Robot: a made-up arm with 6 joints.
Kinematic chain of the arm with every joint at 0, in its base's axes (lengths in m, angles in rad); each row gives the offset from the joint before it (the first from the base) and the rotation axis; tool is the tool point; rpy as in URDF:
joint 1: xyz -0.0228 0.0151 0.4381 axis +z
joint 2: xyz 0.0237 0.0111 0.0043 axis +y
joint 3: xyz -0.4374 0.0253 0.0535 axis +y
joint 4: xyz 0.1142 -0.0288 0.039 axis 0.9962 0 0.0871
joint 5: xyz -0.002 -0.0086 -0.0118 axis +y
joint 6: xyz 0.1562 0.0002 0.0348 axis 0.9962 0 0.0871
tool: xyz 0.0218 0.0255 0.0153 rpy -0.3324 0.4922 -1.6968
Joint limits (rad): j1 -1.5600..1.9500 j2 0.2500..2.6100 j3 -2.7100..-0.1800 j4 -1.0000..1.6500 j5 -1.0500..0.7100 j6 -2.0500..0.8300
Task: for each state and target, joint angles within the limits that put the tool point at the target. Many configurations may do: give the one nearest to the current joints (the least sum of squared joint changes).
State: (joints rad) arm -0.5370 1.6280 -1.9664 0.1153 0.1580 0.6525
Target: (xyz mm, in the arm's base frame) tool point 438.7 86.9 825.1
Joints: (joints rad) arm 0.1127 1.7856 -1.6304 0.1593 0.4200 0.6029
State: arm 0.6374 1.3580 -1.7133 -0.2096 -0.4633 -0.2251
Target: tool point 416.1 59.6 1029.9
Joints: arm 0.0371 1.9122 -2.1262 -0.0167 -0.4281 -0.1797
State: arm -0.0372 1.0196 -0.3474 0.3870 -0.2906 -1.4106
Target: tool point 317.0 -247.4 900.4
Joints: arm -0.6067 1.7292 -1.2959 0.3845 -0.6915 -1.3580
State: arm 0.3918 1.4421 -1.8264 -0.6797 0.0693 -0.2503
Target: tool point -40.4 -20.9 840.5
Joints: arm 0.3471 0.6328 -1.0916 -0.6083 0.5844 -0.3423
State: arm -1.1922 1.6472 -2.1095 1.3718 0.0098 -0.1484
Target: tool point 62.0 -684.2 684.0
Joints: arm -1.4483 2.4908 -2.3008 1.3645 0.0339 -0.1386
